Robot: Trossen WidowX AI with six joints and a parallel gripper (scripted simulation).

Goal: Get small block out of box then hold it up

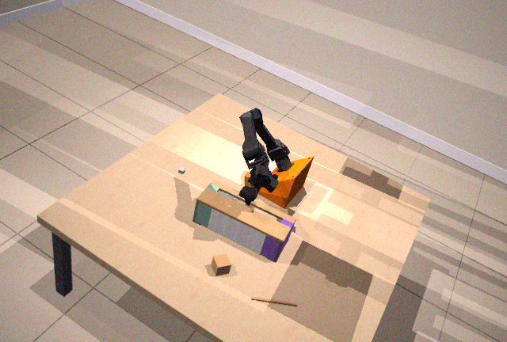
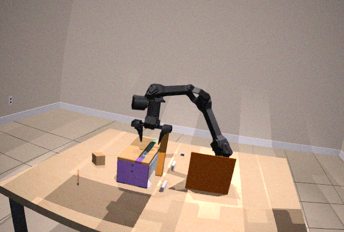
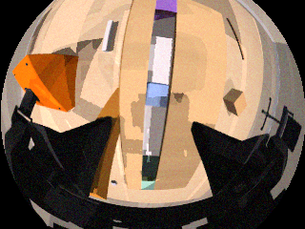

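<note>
My gripper tip is 100 mm above the box and 10 mm past it. Round my gripper tip: brown cube: 250 mm ahead, 130 mm below, 60 mm to the left; then small blue block: 70 mm below, 20 mm to the left, 10 mm ahead; then thin stick: 300 mm to the left, 230 mm ahead, 160 mm below.
</note>
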